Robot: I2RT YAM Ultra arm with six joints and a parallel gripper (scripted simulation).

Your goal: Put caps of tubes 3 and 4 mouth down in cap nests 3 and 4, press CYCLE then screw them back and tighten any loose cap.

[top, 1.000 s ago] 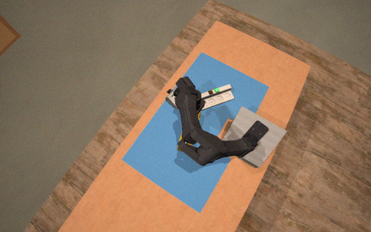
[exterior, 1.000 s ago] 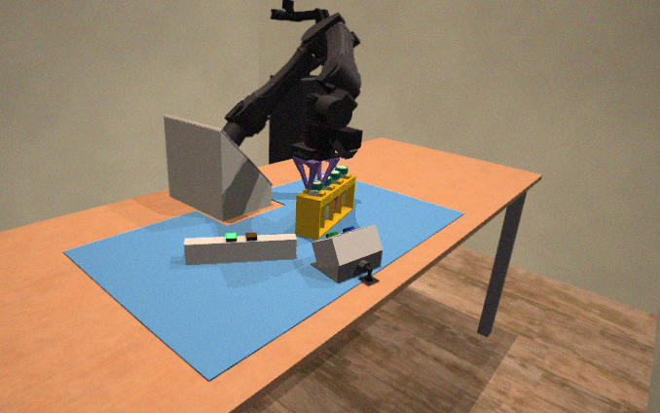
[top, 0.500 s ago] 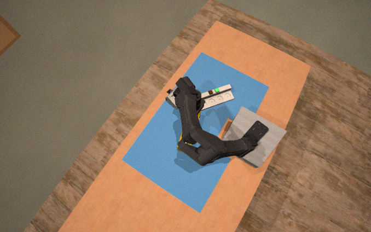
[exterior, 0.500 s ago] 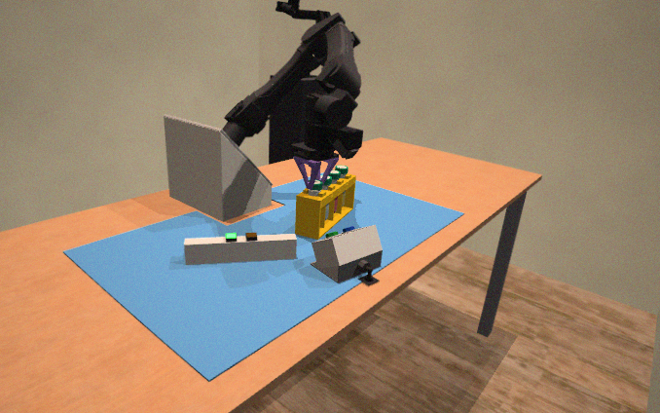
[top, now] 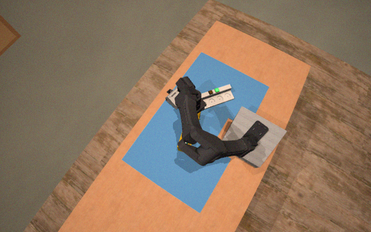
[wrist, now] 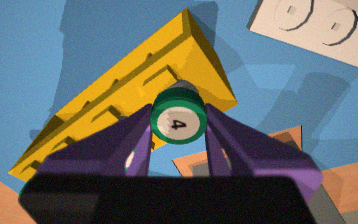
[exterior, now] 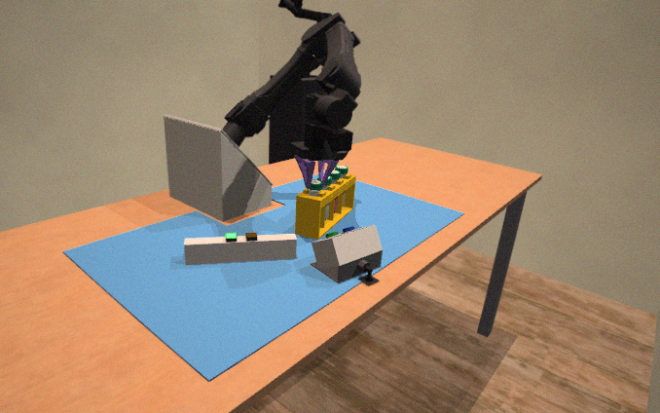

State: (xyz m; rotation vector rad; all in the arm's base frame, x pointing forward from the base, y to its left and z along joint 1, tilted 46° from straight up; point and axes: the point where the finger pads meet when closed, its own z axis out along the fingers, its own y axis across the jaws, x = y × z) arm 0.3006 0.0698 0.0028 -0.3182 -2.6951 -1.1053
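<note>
My hand is right at the cap 4. Also, from my hand: cap 3: 5 cm to the left, 2 cm behind; then blue key: 14 cm ahead, 5 cm below, 3 cm to the right; then cap 2: 10 cm to the left, 4 cm behind.
</note>
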